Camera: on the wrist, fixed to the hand. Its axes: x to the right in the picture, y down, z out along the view.
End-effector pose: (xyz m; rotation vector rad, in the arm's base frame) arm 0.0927 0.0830 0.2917 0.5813 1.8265 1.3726
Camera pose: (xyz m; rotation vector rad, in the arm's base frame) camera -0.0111 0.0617 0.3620 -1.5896 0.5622 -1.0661
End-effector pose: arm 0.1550 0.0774 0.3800 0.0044 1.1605 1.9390
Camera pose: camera 0.0518 0.0057 0.3602 -0.8677 0.0659 -1.0164
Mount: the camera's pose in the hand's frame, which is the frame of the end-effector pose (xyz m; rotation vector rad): 0.0258 0.0685 -0.1040 -0.2159 0.1244 3.0969
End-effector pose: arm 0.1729 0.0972 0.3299 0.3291 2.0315 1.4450
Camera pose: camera 0.0794 0.0569 0.4061 -1.7072 0.3213 -0.8838
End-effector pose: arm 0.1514 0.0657 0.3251 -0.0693 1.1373 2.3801
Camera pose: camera 0.0806 -0.0370 0.3001 -0.7559 0.0378 -0.6056
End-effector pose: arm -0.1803 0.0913 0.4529 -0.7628 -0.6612 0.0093
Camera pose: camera -0.0864 0.0814 0.3678 1.2017 -1.2344 -2.6224
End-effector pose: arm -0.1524 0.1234 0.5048 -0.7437 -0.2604 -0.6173
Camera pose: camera -0.0894 0.0786 0.4038 -0.4793 1.0905 2.2574
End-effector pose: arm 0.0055 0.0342 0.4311 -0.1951 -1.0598 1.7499
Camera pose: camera 0.0069 0.1085 0.3279 1.1258 -0.0964 -1.0979
